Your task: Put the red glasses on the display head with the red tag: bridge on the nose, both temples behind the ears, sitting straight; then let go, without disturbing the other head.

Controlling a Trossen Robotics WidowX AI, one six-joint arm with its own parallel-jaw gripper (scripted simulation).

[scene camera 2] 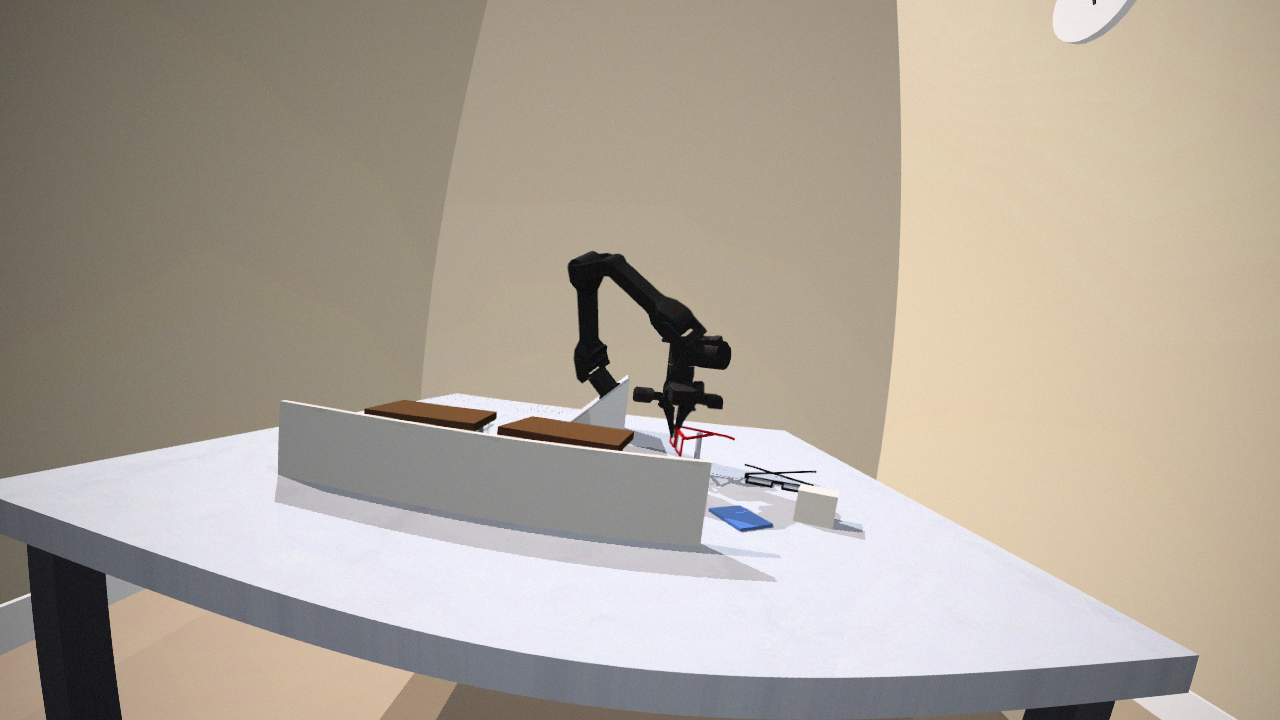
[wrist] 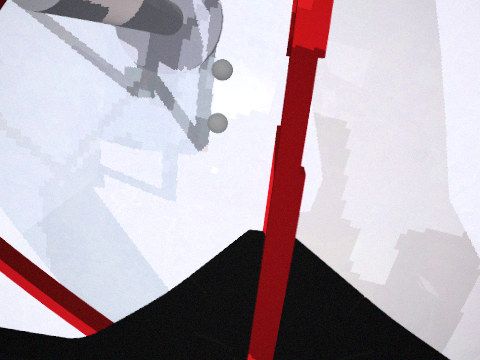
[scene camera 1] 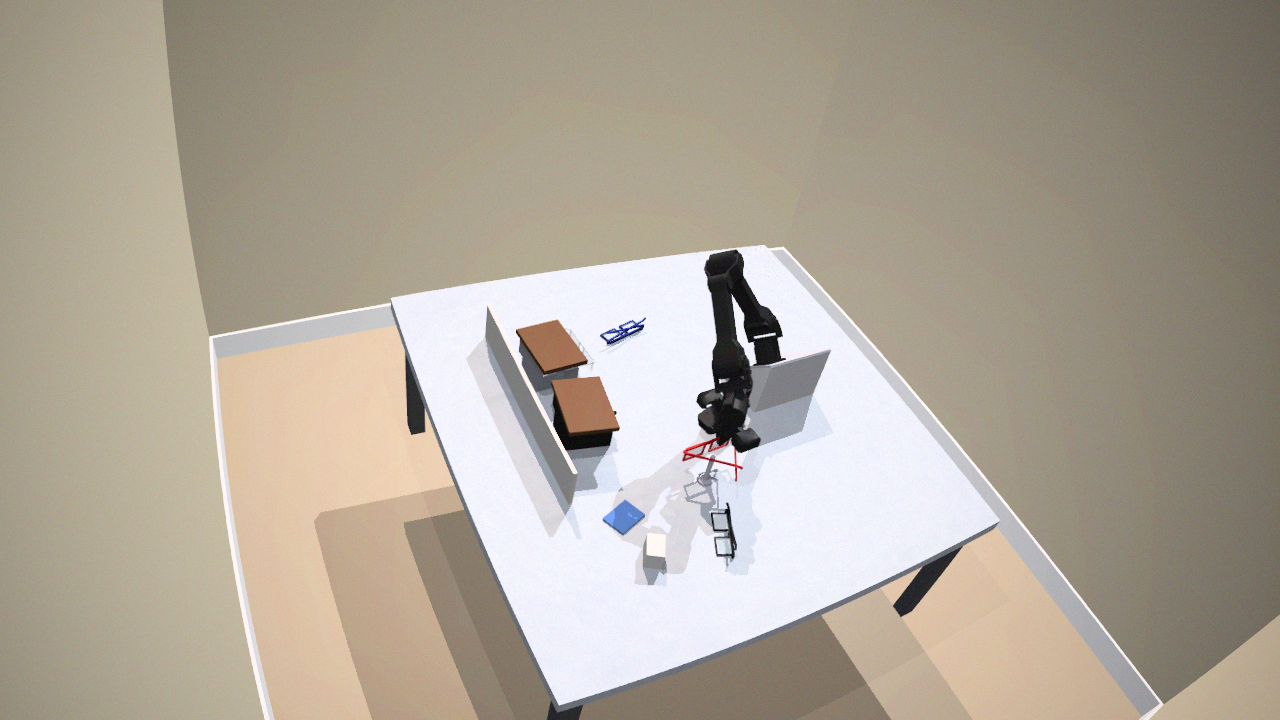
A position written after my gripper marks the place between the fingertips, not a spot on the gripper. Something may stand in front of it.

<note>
In view: my gripper (scene camera 2: 673, 437), a white cube (scene camera 2: 814, 505), a blue card (scene camera 2: 740, 518) and a long white wall (scene camera 2: 635, 496).
The white cube is seen too in scene camera 1 (scene camera 1: 654, 546). The blue card is seen too in scene camera 1 (scene camera 1: 625, 515). My gripper shows as well in the wrist view (wrist: 267, 248) and in scene camera 1 (scene camera 1: 719, 444). The wrist view does not show the white cube: it is out of frame. The wrist view does not show the blue card: it is out of frame.
</note>
